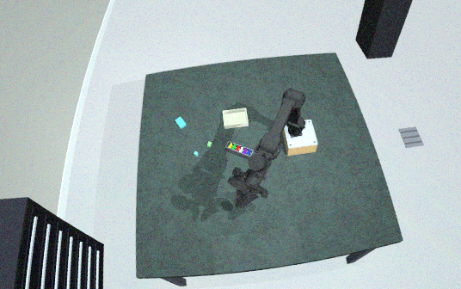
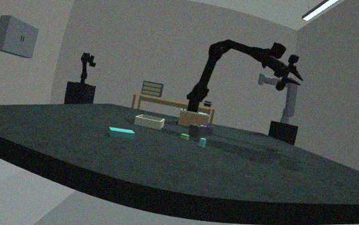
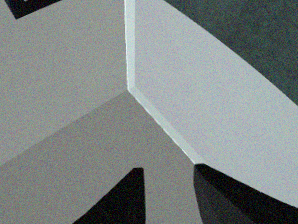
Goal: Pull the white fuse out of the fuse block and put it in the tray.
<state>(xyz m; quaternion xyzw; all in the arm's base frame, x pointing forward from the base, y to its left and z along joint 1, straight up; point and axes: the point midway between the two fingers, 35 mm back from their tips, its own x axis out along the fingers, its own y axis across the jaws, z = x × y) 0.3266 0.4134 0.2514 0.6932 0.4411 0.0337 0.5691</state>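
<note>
My gripper tip is now 620 mm to the left of the cream tray, 310 mm above it and 60 mm past it. The rest, counted from my gripper tip: small cyan cube: 440 mm to the right, 300 mm below, 170 mm ahead; then small green cube: 490 mm to the right, 310 mm below, 100 mm ahead.
</note>
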